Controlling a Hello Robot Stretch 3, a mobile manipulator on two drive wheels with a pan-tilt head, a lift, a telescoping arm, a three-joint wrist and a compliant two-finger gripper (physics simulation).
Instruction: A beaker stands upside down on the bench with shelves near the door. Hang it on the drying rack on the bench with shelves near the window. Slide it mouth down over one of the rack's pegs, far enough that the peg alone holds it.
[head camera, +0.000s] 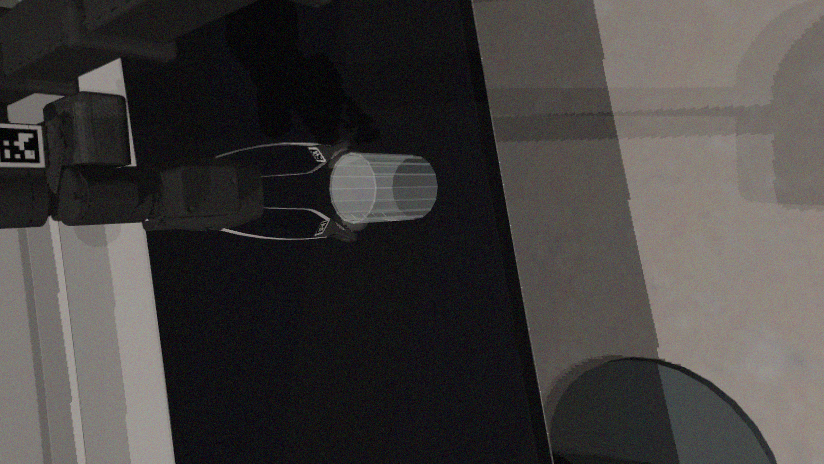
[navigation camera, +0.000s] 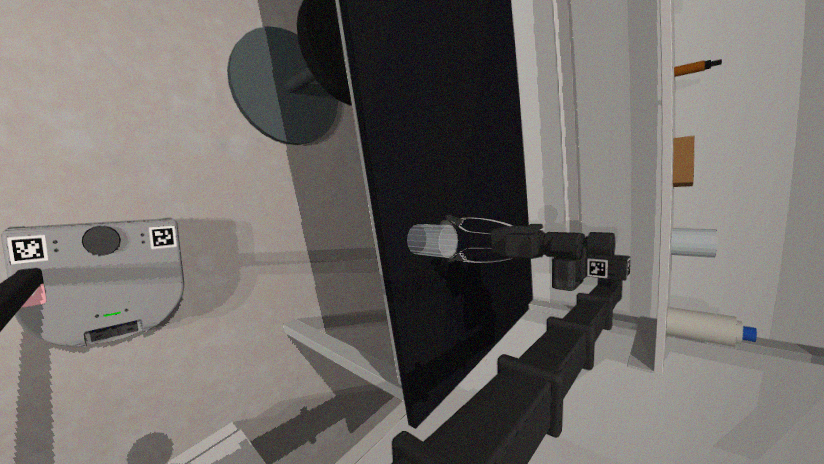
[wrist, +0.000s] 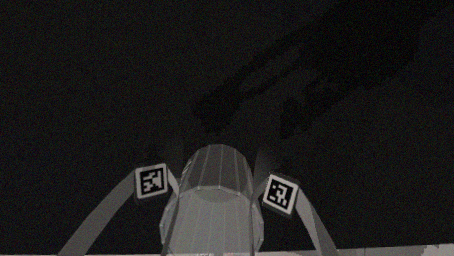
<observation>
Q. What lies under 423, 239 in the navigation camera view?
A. A clear glass beaker.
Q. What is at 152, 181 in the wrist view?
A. The gripper.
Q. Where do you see a clear glass beaker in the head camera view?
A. At 364, 187
</observation>
